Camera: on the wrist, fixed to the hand. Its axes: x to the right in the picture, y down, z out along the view.
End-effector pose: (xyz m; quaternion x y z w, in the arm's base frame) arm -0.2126 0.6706 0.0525 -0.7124 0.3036 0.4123 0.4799
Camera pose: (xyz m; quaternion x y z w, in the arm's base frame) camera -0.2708 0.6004 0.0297 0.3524 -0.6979 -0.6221 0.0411
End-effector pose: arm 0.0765 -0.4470 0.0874 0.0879 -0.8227 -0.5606 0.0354
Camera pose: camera 0.0797 -0.4566 0.1808 -0.4948 -0.5801 -0.4448 0.4698
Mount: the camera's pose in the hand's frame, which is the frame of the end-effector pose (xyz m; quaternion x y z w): -0.0051 0.0830 -0.0438 -0.0995 0.0495 0.7057 0.6997
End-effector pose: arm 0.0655 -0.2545 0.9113 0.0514 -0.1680 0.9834 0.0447
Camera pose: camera 0.0581 -0.3182 0.8426 0.1357 0.2495 -0.7055 0.6493
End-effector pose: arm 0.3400 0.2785 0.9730 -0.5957 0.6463 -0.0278 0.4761
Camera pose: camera 0.2491 0.2833 0.9498 -0.0067 0.8990 0.3514 0.2615
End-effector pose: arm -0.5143 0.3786 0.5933 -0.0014 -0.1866 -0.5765 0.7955
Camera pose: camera -0.4265 0.4016 0.5687 -0.1833 -0.0328 0.1394 0.9726
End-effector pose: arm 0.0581 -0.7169 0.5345 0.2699 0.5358 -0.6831 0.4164
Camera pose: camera 0.1285 -0.6801 0.4843 0.5594 0.2730 -0.1174 0.7738
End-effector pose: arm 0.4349 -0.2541 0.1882 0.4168 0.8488 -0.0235 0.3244
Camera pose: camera 0.4739 -0.1900 0.2448 0.8596 0.3182 0.3176 0.2430
